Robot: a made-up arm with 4 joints.
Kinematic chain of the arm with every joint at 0, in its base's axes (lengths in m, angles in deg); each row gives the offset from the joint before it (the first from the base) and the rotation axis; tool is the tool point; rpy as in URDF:
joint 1: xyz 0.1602 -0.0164 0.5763 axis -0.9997 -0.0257 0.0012
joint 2: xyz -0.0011 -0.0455 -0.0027 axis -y
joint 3: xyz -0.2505 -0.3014 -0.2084 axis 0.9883 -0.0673 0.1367
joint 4: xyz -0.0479 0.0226 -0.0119 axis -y
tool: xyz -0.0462 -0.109 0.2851 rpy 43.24 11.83 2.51
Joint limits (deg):
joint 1: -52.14..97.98
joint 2: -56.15..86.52
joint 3: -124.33..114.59
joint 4: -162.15..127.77
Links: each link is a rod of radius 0.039 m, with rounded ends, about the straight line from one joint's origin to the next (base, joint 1, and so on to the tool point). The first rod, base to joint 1, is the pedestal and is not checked.
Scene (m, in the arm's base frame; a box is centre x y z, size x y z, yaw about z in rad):
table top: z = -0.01
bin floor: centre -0.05 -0.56 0 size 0.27 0.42 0.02 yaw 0.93
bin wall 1: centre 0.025 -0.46 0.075 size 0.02 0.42 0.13 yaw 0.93
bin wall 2: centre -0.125 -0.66 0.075 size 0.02 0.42 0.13 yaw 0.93
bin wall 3: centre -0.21 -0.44 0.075 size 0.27 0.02 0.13 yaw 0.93
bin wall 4: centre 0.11 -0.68 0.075 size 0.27 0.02 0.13 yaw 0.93
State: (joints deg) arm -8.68 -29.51 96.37 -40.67
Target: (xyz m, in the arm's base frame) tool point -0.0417 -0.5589 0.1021
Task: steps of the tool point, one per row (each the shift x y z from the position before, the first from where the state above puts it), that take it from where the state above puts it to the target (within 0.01 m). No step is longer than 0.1 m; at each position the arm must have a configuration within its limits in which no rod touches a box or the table.
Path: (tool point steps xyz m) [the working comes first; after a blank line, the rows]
Joints at the target: 21.70 38.15 114.59 76.80
Straight joint move there: touches bin wall 2.

1: -0.0392 -0.0502 0.0153
2: -0.0415 -0.0336 0.0098
3: -0.0368 -0.0183 0.0004
4: -0.0259 -0.0062 -0.0096
5: -0.0104 0.0028 -0.0178
6: 0.0081 0.0090 -0.0218
7: 0.0265 0.0136 -0.0207
8: 0.0429 0.0177 -0.0142
9: 0.0553 0.0223 -0.0037
10: 0.0627 0.0278 0.0099
11: -0.0046 -0.0065 -0.0706
12: 0.0046 0.0065 -0.0687

